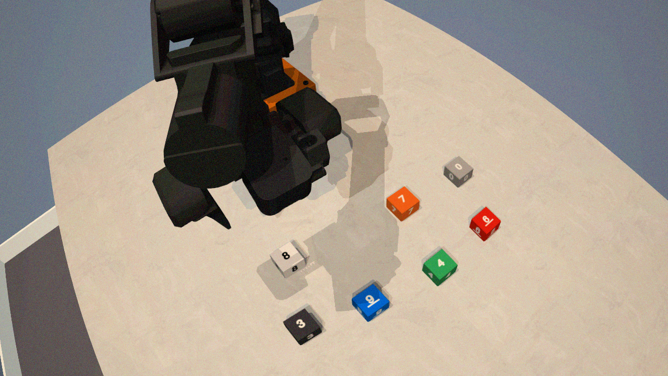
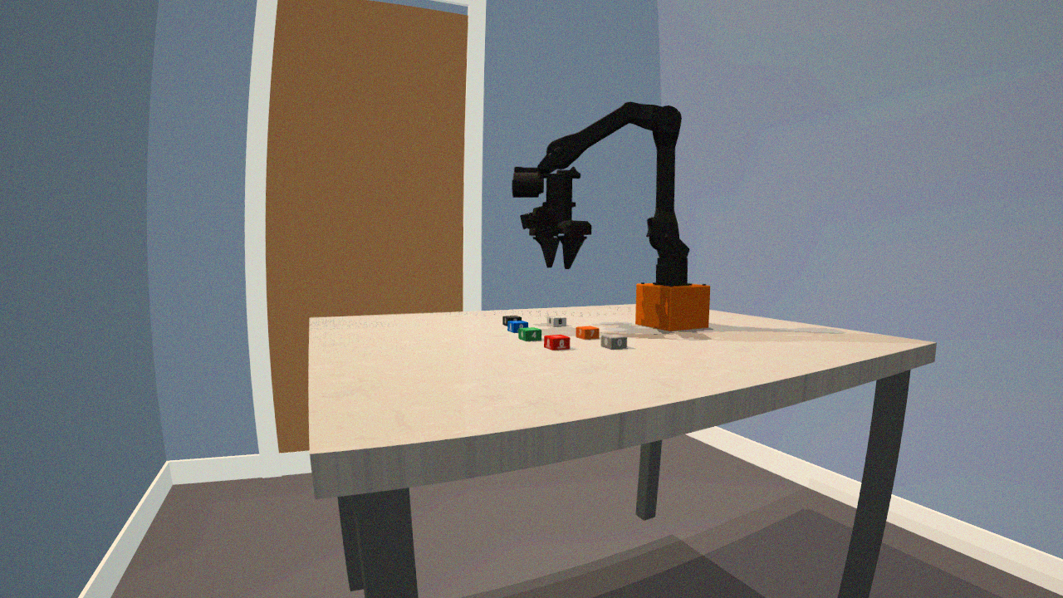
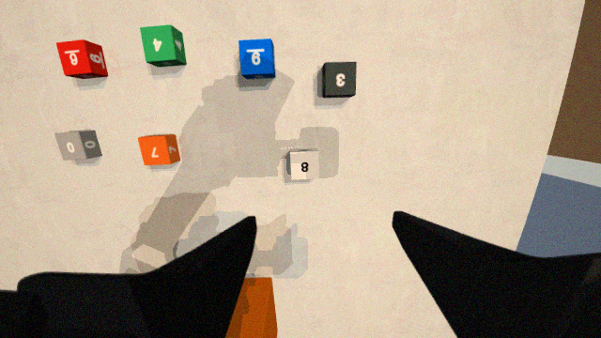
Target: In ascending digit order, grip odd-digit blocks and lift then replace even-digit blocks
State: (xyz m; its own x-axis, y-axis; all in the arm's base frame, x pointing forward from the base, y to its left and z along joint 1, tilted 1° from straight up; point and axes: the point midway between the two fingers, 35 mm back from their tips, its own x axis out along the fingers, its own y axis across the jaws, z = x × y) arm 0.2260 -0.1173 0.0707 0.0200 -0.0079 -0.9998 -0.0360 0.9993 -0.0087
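My gripper tip is 3 cm short of the grey block, 28 cm to the right of it and 12 cm above it. The rest, counted from my gripper tip: blue 9 block: 12 cm ahead, 6 cm to the left, 12 cm below; black 3 block: 10 cm ahead, 3 cm to the right, 12 cm below; white block: 1 cm ahead, 1 cm to the left, 12 cm below.
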